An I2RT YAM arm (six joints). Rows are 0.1 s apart.
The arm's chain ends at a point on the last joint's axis. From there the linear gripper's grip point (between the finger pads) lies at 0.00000 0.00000 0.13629 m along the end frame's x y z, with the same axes.
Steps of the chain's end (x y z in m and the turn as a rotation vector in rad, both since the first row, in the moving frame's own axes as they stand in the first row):
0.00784 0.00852 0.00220 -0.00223 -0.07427 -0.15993
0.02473 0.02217 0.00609 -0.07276 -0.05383 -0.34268
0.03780 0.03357 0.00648 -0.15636 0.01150 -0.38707
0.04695 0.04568 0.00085 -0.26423 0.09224 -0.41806
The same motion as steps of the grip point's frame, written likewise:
-0.00221 0.00963 0.00182 -0.00223 -0.07427 -0.15993
0.01923 0.03312 0.00554 -0.07276 -0.05383 -0.34268
0.04339 0.05397 0.00483 -0.15636 0.01150 -0.38707
0.06637 0.07762 -0.00438 -0.26423 0.09224 -0.41806

